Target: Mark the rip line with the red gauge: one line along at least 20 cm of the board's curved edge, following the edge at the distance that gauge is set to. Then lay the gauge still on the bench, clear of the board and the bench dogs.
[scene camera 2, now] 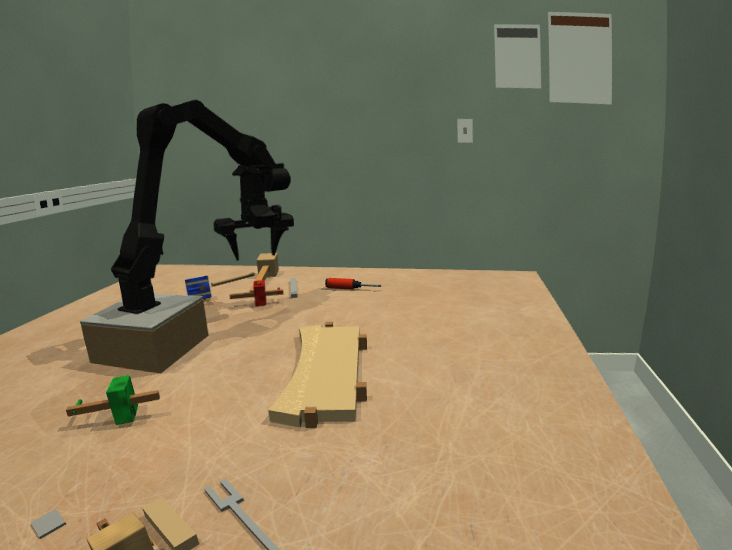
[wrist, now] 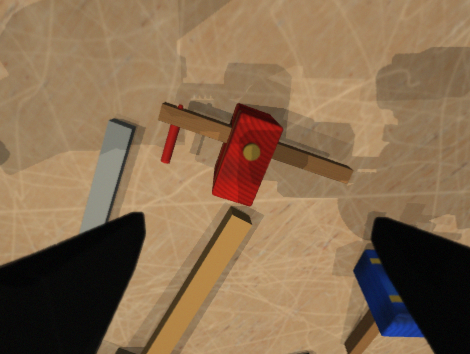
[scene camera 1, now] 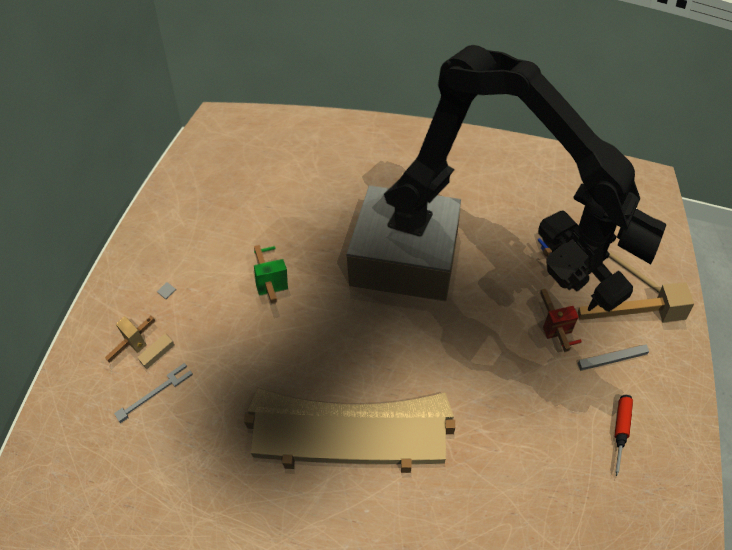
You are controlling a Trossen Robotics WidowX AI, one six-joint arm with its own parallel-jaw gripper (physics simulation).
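Places are measured from the arm's base along level axes (x right, y up, z back), in millimetres.
Pixels of known places: gripper, fingertip midpoint: [scene camera 2: 255, 257] [wrist: 259, 225] [scene camera 1: 574, 290]; arm's base at its link origin: [scene camera 2: 139, 307] [scene camera 1: 410, 219].
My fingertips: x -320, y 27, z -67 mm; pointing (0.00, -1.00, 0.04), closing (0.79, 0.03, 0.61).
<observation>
For each thing: its middle in the pictures, then the offset to it from my fingertips.
- red gauge at the middle of its body: [wrist: 255, 156] [scene camera 1: 559, 318] [scene camera 2: 256, 292] dy -87, dx +7, dz +3 mm
- pale yellow board at the middle of its body: [scene camera 1: 348, 427] [scene camera 2: 321, 366] dy -104, dx +275, dz -313 mm
- mallet at the middle of its body: [wrist: 169, 330] [scene camera 1: 635, 307] [scene camera 2: 262, 276] dy -93, dx -146, dz +91 mm
- grey bar at the middle of its body: [wrist: 97, 213] [scene camera 1: 614, 357] [scene camera 2: 293, 287] dy -109, dx -123, dz -27 mm
- blue gauge at the middle of its body: [wrist: 391, 307] [scene camera 2: 197, 289] dy -90, dx +23, dz +187 mm
- red screwdriver at the middle of its body: [scene camera 1: 622, 435] [scene camera 2: 353, 284] dy -100, dx -166, dz -184 mm
- green gauge at the middle of its body: [scene camera 2: 114, 402] [scene camera 1: 269, 272] dy -87, dx +529, dz -95 mm
The red gauge [scene camera 1: 560, 322] [scene camera 2: 259, 293] [wrist: 245, 160] lies on the bench on the robot's right side, a red block on a brown beam with a red pin near one end. My gripper [scene camera 2: 255, 256] [wrist: 259, 225] is open and empty, pointing down above the bench near the gauge; in the wrist view the block shows beyond the gap between the fingertips. In scene camera 1 one finger is hidden. The pale yellow board [scene camera 1: 355, 437] [scene camera 2: 337, 372] lies flat, its concave curved edge towards the robot base. Small brown bench dogs [scene camera 1: 450, 425] [scene camera 2: 361, 391] stand around its other sides.
A mallet [scene camera 1: 676, 302] [scene camera 2: 266, 264] has its handle end close to the red block. A grey bar [scene camera 1: 614, 357] [wrist: 107, 175], a blue gauge [scene camera 2: 198, 287] [wrist: 380, 295] and a red screwdriver [scene camera 1: 623, 416] lie nearby. A green gauge [scene camera 1: 271, 276] [scene camera 2: 121, 399] lies across the base.
</observation>
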